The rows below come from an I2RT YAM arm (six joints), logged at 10 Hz.
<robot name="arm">
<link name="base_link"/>
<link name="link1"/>
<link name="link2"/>
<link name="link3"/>
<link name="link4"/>
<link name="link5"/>
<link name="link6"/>
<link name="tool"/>
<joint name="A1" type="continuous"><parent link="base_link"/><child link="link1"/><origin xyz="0.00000 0.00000 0.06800" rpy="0.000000 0.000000 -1.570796"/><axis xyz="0 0 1"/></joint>
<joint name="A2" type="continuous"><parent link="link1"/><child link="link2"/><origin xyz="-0.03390 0.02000 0.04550" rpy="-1.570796 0.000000 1.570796"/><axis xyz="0 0 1"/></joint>
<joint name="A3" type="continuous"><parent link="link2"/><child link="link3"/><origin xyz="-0.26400 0.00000 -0.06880" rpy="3.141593 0.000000 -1.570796"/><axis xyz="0 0 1"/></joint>
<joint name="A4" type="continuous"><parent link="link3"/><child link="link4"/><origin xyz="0.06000 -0.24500 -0.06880" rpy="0.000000 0.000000 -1.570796"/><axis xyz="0 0 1"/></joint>
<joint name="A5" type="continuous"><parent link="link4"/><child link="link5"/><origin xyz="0.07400 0.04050 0.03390" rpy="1.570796 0.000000 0.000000"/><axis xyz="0 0 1"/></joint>
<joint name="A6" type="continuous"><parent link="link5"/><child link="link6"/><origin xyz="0.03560 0.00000 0.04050" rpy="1.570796 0.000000 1.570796"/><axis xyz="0 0 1"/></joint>
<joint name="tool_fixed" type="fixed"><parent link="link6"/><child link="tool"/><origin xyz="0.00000 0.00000 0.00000" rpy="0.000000 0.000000 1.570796"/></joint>
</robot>
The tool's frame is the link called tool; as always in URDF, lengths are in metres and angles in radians. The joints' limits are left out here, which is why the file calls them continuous.
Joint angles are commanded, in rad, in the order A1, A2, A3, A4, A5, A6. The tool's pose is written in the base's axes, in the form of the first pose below.
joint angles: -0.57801 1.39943 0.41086 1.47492 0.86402 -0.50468
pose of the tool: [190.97 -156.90 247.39 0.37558 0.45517 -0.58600 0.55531]
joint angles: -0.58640 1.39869 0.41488 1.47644 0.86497 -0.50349
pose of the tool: [189.90 -158.69 248.76 0.37869 0.45078 -0.58789 0.55477]
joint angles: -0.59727 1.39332 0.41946 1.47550 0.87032 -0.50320
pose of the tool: [187.89 -160.70 251.07 0.38406 0.44443 -0.59108 0.55282]
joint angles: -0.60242 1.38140 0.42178 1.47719 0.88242 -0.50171
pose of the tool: [185.46 -160.91 254.36 0.39158 0.43532 -0.59272 0.55303]
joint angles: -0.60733 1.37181 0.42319 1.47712 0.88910 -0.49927
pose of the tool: [183.47 -161.17 256.79 0.39669 0.42869 -0.59361 0.55362]
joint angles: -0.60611 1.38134 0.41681 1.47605 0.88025 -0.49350
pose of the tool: [184.48 -161.27 252.95 0.39282 0.43566 -0.59148 0.55321]
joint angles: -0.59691 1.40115 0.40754 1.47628 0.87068 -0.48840
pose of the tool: [187.55 -160.38 246.13 0.38575 0.44908 -0.58756 0.55163]
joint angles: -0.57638 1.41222 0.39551 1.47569 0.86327 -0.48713
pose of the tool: [190.95 -156.39 240.45 0.37639 0.46298 -0.58148 0.55304]
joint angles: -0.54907 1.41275 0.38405 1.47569 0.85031 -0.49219
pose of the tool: [194.31 -150.25 237.43 0.36270 0.47524 -0.57411 0.55945]
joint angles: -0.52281 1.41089 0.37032 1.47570 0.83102 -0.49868
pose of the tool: [196.97 -143.86 234.43 0.34622 0.48790 -0.56643 0.56678]
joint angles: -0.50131 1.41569 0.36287 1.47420 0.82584 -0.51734
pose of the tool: [199.82 -139.35 231.32 0.33282 0.50059 -0.56531 0.56486]
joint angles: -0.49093 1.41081 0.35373 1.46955 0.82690 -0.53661
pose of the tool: [199.72 -136.47 229.57 0.32472 0.50876 -0.56817 0.55939]
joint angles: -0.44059 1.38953 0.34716 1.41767 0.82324 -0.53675
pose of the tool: [205.14 -125.59 227.84 0.30555 0.53107 -0.55445 0.56319]
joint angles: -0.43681 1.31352 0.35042 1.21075 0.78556 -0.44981
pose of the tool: [205.11 -123.55 226.24 0.29831 0.56953 -0.52509 0.55762]
